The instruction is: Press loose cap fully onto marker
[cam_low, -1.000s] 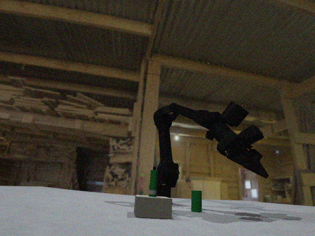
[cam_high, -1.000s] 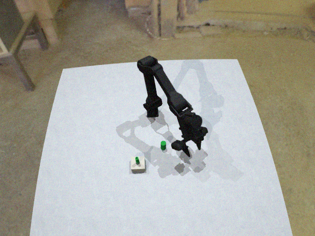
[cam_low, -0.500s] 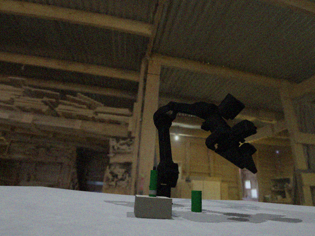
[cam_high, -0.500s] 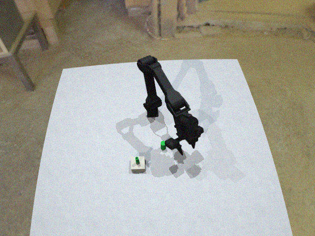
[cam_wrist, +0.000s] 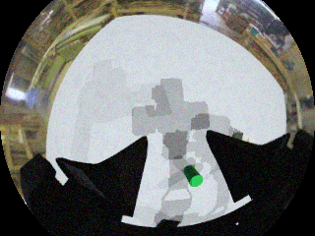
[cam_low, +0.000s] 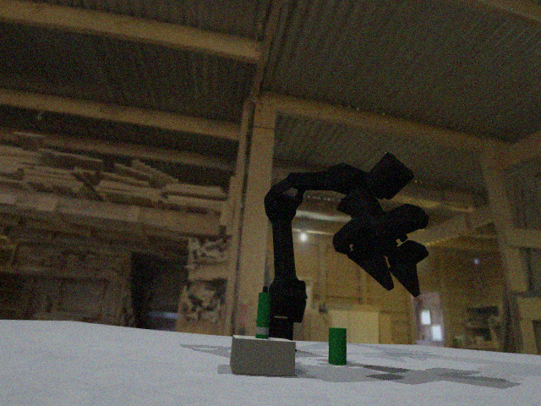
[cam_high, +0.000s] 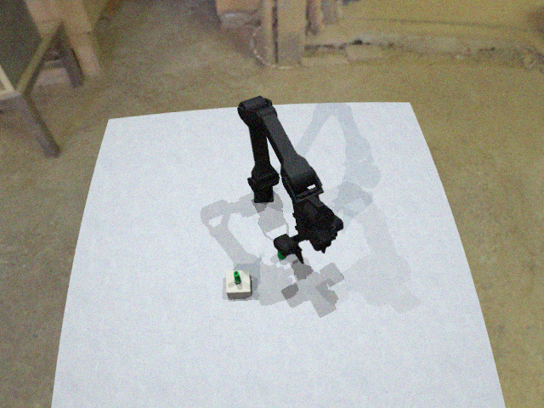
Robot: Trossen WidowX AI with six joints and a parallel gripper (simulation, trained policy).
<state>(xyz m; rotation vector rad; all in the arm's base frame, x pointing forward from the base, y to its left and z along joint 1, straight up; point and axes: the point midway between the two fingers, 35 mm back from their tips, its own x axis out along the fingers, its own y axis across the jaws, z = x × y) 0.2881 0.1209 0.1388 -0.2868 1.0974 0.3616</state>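
The green cap lies 70 mm behind my gripper tip, 80 mm to the right of it and 80 mm below it. Also, from my gripper tip: holder block: 20 mm ahead, 210 mm to the right, 90 mm below.
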